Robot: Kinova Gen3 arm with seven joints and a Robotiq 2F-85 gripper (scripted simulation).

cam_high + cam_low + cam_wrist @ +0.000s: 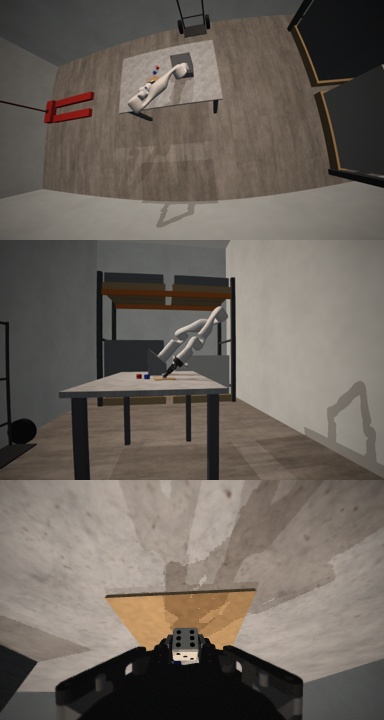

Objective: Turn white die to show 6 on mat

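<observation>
The tan mat lies 10 mm to the right of my hand and 30 mm below it. Also, from my hand: red die: 80 mm behind, 180 mm to the right, 10 mm below; blue die: 40 mm behind, 120 mm to the right, 10 mm below; white die: 10 mm to the right, 10 mm below.
</observation>
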